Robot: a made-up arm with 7 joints. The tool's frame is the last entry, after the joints. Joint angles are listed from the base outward. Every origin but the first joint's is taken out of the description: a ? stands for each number. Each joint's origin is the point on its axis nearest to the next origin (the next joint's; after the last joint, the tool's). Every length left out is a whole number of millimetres.
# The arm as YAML. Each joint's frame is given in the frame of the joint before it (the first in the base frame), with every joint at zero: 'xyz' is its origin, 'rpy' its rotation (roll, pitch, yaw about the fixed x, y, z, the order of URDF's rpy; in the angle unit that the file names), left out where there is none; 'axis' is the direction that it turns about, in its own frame. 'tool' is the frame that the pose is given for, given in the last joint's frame.
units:
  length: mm
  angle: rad
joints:
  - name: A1
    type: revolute
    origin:
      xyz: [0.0, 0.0, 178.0]
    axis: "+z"
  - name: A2
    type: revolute
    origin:
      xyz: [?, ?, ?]
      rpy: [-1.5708, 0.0, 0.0]
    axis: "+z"
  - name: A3
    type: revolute
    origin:
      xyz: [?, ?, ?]
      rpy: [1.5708, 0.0, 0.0]
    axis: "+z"
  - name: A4
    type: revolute
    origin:
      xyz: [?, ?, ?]
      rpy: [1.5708, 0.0, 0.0]
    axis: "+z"
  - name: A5
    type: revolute
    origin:
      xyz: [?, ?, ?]
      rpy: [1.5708, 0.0, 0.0]
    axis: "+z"
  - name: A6
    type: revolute
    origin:
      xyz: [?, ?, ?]
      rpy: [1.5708, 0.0, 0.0]
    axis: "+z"
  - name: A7
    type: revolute
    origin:
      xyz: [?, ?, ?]
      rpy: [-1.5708, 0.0, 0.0]
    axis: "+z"
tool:
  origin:
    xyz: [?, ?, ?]
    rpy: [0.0, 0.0, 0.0]
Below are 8 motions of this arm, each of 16 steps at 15 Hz.
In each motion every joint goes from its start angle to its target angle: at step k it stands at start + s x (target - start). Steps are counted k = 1, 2, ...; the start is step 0. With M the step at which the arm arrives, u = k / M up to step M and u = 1 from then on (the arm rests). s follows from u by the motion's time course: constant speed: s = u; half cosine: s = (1 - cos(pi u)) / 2; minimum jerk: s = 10 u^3 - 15 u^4 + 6 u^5.
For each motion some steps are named. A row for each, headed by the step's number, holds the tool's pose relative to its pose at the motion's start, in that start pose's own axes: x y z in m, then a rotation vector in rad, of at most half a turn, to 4 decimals.
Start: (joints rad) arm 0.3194 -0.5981 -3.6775 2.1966 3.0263 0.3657 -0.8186
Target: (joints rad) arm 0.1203 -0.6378 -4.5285 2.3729 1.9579 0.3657 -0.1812
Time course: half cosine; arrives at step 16
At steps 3, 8, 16:
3: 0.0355 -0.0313 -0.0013 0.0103 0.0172 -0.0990
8: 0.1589 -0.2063 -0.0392 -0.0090 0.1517 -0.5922
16: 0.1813 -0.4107 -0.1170 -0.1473 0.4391 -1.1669

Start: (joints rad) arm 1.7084 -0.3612 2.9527 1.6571 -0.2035 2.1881 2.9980
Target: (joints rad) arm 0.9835 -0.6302 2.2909 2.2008 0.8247 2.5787 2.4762
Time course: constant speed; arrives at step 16
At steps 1, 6, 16:
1: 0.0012 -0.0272 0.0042 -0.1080 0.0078 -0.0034
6: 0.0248 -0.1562 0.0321 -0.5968 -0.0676 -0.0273
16: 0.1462 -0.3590 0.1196 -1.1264 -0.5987 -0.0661

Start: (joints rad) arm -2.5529 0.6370 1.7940 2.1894 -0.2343 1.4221 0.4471
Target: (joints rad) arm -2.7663 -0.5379 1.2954 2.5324 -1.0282 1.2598 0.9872
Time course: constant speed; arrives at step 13
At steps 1, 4, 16:
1: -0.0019 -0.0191 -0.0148 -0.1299 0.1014 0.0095
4: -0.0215 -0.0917 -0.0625 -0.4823 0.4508 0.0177
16: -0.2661 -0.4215 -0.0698 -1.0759 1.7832 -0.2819

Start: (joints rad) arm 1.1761 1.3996 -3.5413 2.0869 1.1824 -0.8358 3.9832
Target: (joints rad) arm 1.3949 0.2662 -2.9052 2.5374 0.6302 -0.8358 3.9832
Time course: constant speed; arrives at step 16
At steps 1, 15, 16:
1: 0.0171 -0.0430 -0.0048 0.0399 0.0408 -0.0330
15: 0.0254 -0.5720 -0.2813 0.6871 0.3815 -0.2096
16: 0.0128 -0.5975 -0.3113 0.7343 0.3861 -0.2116

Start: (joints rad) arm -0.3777 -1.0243 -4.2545 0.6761 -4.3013 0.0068 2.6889
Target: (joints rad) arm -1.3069 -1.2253 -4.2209 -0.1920 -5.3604 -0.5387 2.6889
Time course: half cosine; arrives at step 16
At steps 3, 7, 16:
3: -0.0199 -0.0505 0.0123 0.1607 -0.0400 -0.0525
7: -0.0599 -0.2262 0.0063 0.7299 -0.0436 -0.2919
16: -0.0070 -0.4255 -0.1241 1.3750 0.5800 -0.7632

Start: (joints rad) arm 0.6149 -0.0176 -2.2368 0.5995 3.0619 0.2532 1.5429
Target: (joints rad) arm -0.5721 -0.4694 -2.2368 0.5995 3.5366 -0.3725 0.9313
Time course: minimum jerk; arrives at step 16
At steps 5, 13, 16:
5: -0.0541 -0.0390 -0.0114 0.1632 -0.1046 0.1748
13: -0.1579 -0.1517 -0.1187 0.4520 -0.0352 1.0819
16: -0.1621 -0.1550 -0.1270 0.4336 -0.0116 1.1389

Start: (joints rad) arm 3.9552 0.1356 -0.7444 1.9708 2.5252 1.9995 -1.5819
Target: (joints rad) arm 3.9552 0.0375 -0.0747 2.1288 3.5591 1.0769 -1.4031
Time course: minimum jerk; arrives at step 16
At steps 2, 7, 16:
2: 0.0016 0.0016 0.0023 -0.0066 0.0221 -0.0009
7: 0.0256 0.0294 0.0406 -0.1563 0.5521 0.1016
16: -0.0255 0.0400 0.1154 -0.3274 1.3720 0.7865

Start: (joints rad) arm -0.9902 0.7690 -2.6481 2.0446 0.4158 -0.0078 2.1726
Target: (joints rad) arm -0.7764 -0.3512 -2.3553 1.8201 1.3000 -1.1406 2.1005
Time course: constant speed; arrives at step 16
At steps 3, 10, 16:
3: 0.1542 0.0127 0.0439 0.0764 0.0896 0.2910
10: 0.5045 0.1625 0.0106 0.3962 0.5828 0.7909
16: 0.6703 0.3672 -0.1591 0.6670 1.2749 0.8489

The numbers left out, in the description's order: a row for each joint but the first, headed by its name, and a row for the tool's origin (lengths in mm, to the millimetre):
A2: 0.0 0.0 0.0
A3: 0.0 -322.0 0.0
A4: 69.0 0.0 0.0
A5: 76.0 -335.0 0.0
A6: 0.0 0.0 0.0
A7: 105.0 134.0 0.0
tool: 0.0 0.0 0.0

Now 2 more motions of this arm.
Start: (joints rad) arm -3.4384 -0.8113 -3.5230 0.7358 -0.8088 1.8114 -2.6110
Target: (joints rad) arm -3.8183 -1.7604 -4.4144 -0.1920 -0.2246 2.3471 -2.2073
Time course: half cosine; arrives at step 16
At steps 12, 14, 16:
12: 0.3362 0.0860 0.1501 0.6621 2.1635 -0.6377
14: 0.3535 0.0786 0.1041 0.7863 2.4045 -0.7351
16: 0.3559 0.0769 0.0870 0.8297 2.4871 -0.7705

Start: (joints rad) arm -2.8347 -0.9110 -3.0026 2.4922 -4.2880 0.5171 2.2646
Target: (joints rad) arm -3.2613 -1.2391 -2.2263 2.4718 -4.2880 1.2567 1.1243
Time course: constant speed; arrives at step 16
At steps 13, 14, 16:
13: -0.0230 -0.0732 -0.0322 -0.5711 -0.2442 -0.4159
14: -0.0322 -0.0729 -0.0398 -0.6093 -0.3081 -0.4554
16: -0.0536 -0.0706 -0.0580 -0.6752 -0.4537 -0.5378

